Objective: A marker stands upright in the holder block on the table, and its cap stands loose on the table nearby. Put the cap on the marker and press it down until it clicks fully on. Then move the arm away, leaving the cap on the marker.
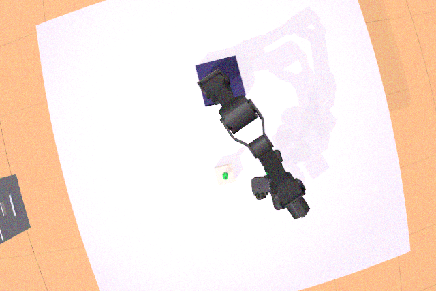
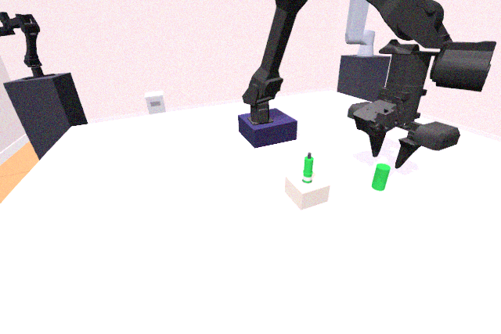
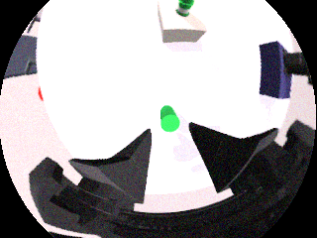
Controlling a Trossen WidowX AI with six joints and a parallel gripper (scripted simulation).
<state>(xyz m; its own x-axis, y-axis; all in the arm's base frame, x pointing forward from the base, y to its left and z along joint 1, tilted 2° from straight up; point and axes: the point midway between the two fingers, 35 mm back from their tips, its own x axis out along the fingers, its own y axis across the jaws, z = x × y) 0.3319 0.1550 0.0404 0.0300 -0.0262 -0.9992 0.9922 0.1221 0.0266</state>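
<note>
The green cap lies 4 cm below my gripper tip. Also, from my gripper tip: pale holder block (3 cm behind, 16 cm to the right, 4 cm below).
</note>
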